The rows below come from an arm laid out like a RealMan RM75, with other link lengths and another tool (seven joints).
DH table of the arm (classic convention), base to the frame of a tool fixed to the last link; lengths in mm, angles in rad. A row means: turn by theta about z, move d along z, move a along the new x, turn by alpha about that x. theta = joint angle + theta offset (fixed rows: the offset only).
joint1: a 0  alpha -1.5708  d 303.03  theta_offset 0
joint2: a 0  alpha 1.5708  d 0  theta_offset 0
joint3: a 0  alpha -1.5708  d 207.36  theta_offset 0
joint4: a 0  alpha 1.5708  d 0  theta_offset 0
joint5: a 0  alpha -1.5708  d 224.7  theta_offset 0
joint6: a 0  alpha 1.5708  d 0  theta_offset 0
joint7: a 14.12  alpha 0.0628  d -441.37  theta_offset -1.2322
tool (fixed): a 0  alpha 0  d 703.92  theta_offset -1.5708
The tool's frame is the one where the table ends.
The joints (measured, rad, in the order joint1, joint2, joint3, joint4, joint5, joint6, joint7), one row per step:
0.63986 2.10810 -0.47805 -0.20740 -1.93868 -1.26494 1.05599
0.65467 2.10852 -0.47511 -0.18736 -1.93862 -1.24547 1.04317
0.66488 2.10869 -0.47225 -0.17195 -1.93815 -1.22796 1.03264
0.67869 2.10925 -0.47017 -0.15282 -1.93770 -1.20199 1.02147
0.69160 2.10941 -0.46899 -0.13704 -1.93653 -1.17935 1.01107
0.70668 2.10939 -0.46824 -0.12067 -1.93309 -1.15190 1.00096
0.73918 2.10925 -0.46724 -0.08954 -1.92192 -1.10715 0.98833
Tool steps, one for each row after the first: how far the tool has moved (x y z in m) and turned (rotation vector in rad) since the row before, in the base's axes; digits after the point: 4 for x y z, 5 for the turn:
-0.0027 0.0014 -0.0050 -0.00146 -0.00693 0.00233
-0.0010 0.0012 -0.0037 0.00046 -0.00717 -0.00086
-0.0009 0.0018 -0.0052 -0.00059 -0.01176 -0.00311
-0.0011 0.0019 -0.0042 0.00040 -0.01147 -0.00081
-0.0010 0.0029 -0.0041 0.00228 -0.01366 -0.00271
-0.0050 0.0056 -0.0070 0.00166 -0.01534 -0.00331

